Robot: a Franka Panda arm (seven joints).
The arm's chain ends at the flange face. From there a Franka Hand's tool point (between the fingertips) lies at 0.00 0.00 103.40 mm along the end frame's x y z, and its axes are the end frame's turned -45 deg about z.
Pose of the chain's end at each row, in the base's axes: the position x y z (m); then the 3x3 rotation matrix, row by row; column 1 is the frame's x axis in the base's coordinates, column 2 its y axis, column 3 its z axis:
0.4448, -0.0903, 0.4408; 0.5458, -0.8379, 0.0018; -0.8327, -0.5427, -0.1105; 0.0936, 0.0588, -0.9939
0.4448, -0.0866, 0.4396; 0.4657, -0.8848, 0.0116; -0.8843, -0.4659, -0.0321; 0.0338, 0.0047, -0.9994
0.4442, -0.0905, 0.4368; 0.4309, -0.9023, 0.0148; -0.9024, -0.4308, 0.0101; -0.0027, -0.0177, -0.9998
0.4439, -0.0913, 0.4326; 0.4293, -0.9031, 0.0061; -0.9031, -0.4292, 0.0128; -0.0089, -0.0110, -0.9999
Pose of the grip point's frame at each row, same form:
0.4450, -0.1017, 0.3380; 0.9784, -0.2065, 0.0018; -0.2051, -0.9726, -0.1105; 0.0246, 0.1078, -0.9939
0.4460, -0.0899, 0.3363; 0.9549, -0.2963, 0.0116; -0.2959, -0.9547, -0.0321; 0.0206, 0.0272, -0.9994
0.4457, -0.0895, 0.3334; 0.9427, -0.3333, 0.0148; -0.3335, -0.9427, 0.0101; 0.0106, -0.0144, -0.9998
0.4445, -0.0900, 0.3292; 0.9421, -0.3350, 0.0061; -0.3351, -0.9421, 0.0128; 0.0015, -0.0141, -0.9999

